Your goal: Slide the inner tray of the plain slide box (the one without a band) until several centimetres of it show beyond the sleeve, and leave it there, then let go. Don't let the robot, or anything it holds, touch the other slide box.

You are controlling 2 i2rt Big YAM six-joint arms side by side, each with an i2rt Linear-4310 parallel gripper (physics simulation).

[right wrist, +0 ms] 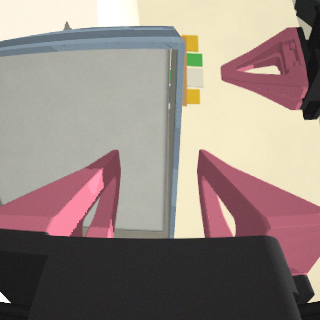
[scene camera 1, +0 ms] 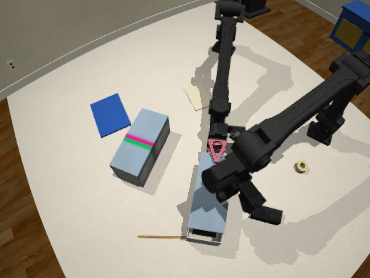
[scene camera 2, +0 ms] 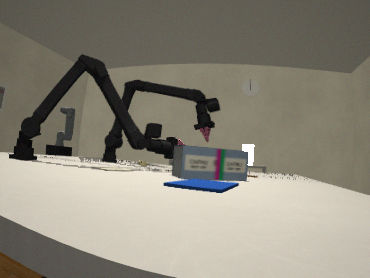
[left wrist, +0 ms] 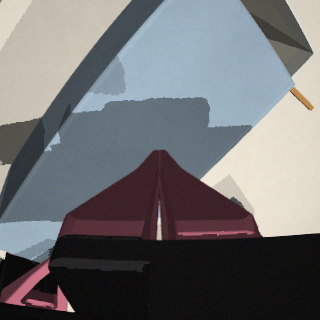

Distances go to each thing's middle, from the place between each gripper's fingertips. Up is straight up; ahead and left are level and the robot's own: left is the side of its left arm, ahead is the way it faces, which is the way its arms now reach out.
Right now the blue sheet [scene camera 1: 110, 116] is 200 mm ahead of my right hand, 510 mm to the right of it and 100 mm below it.
I see the blue sheet 120 mm ahead of my left hand, 620 mm to the right of it and 160 mm below it.
